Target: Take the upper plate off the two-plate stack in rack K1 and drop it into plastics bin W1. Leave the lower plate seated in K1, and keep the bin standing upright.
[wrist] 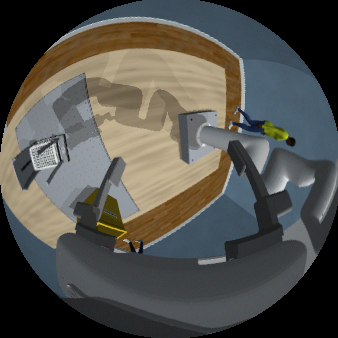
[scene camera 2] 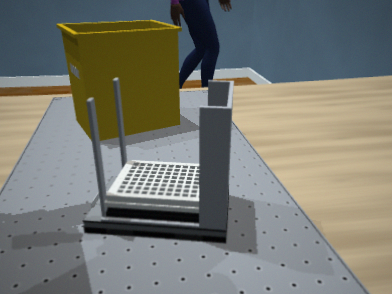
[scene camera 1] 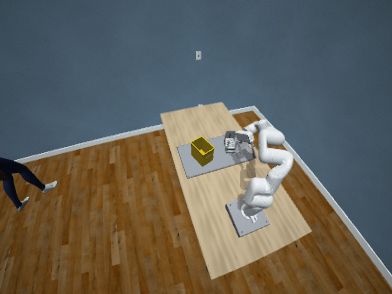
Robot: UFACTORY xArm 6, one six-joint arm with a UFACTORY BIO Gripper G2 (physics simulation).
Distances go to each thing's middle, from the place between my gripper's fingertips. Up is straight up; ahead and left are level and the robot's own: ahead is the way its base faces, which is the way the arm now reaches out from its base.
I see my gripper 320 mm short of the white gridded plate (scene camera 2: 149, 185), 230 mm above it and 60 mm to the left of it. Round my hand: black plate (scene camera 2: 111, 212): 320 mm ahead, 250 mm below, 60 mm to the right; yellow plastics bin W1 (scene camera 2: 144, 55): 290 mm ahead, 250 mm to the left, 180 mm below.
